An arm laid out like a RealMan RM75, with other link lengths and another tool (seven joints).
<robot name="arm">
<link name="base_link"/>
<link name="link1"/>
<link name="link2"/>
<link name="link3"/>
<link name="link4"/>
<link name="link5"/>
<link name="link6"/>
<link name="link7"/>
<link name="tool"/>
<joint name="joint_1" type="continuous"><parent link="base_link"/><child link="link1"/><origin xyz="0 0 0.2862"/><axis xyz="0 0 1"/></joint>
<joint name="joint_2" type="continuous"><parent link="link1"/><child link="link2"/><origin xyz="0 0 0"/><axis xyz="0 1 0"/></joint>
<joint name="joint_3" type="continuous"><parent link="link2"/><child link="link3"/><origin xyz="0 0 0.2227"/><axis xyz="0 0 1"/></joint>
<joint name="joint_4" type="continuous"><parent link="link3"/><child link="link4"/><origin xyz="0 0 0"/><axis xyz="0 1 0"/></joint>
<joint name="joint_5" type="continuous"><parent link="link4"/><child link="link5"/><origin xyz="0 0 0.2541"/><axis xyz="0 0 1"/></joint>
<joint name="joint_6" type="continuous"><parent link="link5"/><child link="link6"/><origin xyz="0 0 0"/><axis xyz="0 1 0"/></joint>
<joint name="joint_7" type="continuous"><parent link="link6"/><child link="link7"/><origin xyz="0 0 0.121"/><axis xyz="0 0 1"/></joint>
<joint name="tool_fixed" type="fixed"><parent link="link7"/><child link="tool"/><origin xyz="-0.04 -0.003 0.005" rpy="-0.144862 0 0.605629"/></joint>
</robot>
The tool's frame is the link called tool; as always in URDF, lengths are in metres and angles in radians. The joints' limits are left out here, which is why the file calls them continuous.
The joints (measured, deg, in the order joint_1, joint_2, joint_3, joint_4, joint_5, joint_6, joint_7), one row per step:
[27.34 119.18 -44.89 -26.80 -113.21 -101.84 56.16]
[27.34 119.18 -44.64 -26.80 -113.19 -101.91 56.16]
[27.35 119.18 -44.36 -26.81 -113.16 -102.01 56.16]
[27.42 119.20 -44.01 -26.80 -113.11 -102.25 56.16]
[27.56 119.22 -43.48 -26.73 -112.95 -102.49 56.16]
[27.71 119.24 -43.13 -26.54 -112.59 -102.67 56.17]
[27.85 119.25 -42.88 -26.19 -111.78 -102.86 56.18]
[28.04 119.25 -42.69 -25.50 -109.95 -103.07 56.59]
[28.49 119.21 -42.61 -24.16 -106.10 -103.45 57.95]
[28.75 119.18 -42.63 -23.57 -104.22 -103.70 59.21]
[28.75 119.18 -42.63 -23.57 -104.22 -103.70 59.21]
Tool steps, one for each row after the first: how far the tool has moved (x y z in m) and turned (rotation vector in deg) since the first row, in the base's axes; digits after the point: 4 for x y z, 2 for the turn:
[0.0001 0.0002 0.0007 0.17 0.16 -0.09]
[0.0002 0.0004 0.0014 0.35 0.36 -0.17]
[-0.0002 0.0006 0.0024 0.50 0.71 -0.17]
[-0.0009 0.0014 0.0037 0.83 1.25 -0.24]
[-0.0017 0.0021 0.0046 1.11 1.88 -0.35]
[-0.0028 0.0028 0.0055 1.53 2.86 -0.58]
[-0.0045 0.0045 0.0071 2.15 4.74 -1.40]
[-0.0080 0.0087 0.0105 3.00 8.49 -3.29]
[-0.0098 0.0112 0.0124 2.98 10.37 -4.51]
[-0.0098 0.0112 0.0124 2.98 10.37 -4.51]

